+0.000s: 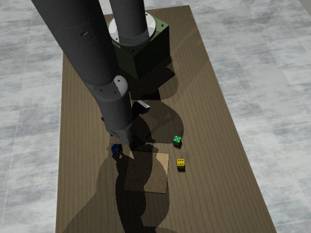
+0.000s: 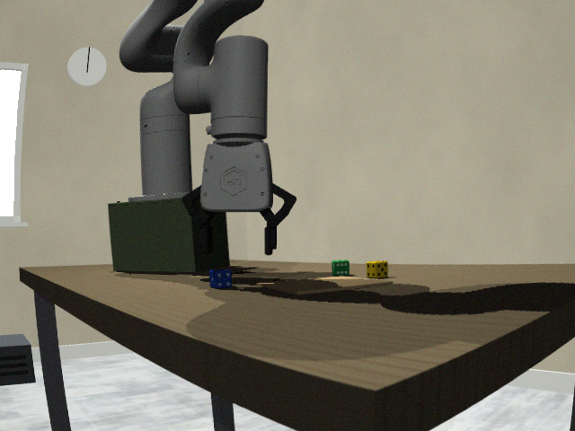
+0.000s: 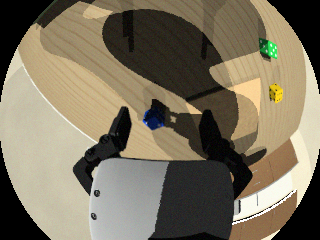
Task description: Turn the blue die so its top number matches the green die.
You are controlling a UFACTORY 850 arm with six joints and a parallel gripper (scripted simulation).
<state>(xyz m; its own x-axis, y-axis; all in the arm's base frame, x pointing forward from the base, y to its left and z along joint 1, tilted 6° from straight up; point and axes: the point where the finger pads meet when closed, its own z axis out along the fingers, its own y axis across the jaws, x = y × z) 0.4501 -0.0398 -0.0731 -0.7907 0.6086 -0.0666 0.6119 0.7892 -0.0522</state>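
Right now my hand is 2 cm short of the blue die, 4 cm to the left of it and 4 cm above it. From my hand the other things lie so: tan mat 10 cm ahead, 8 cm to the left, 5 cm below; yellow die 8 cm ahead, 19 cm to the left, 4 cm below; green die 1 cm behind, 19 cm to the left, 4 cm below.
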